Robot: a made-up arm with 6 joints. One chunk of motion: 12 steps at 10 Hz.
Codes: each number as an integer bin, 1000 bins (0 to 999) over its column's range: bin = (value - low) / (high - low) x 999, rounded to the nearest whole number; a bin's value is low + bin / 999 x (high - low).
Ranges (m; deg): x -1.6..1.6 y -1.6..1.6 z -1.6..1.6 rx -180..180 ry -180..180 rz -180..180
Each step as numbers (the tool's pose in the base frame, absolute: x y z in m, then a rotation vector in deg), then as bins.
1 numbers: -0.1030 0.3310 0.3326 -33.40 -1.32 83.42
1 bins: 467 603 603 407 496 731
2 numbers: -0.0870 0.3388 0.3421 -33.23 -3.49 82.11
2 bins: 472 605 606 407 490 727
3 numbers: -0.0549 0.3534 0.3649 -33.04 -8.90 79.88
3 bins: 482 610 613 408 475 721
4 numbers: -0.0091 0.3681 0.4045 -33.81 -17.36 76.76
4 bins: 497 614 626 406 451 713
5 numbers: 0.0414 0.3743 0.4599 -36.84 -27.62 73.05
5 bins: 512 616 643 397 423 702
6 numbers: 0.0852 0.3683 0.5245 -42.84 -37.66 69.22
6 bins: 526 614 663 381 395 692
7 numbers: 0.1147 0.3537 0.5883 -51.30 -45.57 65.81
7 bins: 535 610 683 357 373 682
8 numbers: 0.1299 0.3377 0.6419 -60.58 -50.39 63.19
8 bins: 540 605 700 331 360 675
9 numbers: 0.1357 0.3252 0.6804 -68.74 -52.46 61.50
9 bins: 542 601 712 309 354 670
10 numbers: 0.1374 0.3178 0.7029 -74.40 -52.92 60.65
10 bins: 542 599 719 293 353 668
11 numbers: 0.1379 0.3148 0.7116 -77.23 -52.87 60.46
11 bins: 543 598 722 285 353 667
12 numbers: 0.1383 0.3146 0.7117 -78.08 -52.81 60.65
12 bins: 543 598 722 283 353 668
